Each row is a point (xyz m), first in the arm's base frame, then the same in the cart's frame.
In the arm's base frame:
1: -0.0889 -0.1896 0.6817
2: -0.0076 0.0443 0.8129
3: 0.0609 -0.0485 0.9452
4: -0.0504 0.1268 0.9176
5: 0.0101 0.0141 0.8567
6: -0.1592 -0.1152 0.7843
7: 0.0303 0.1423 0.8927
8: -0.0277 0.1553 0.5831
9: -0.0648 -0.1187 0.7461
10: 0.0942 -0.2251 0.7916
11: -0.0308 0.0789 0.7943
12: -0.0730 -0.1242 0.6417
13: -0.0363 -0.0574 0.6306
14: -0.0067 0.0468 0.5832
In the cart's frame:
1: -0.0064 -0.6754 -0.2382
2: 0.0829 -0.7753 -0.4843
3: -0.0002 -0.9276 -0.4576
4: 0.1829 -0.8599 -0.5337
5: 0.0597 -0.8251 -0.4730
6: 0.1109 -0.7562 -0.2650
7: 0.1218 -0.8419 -0.5913
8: 0.1192 -0.5298 -0.5471
9: 0.0256 -0.7298 -0.3141
10: -0.1541 -0.8091 -0.3228
11: 0.1176 -0.7489 -0.4977
12: 0.0101 -0.6274 -0.2978
13: 0.0158 -0.6098 -0.3725
14: 0.0415 -0.5497 -0.4711

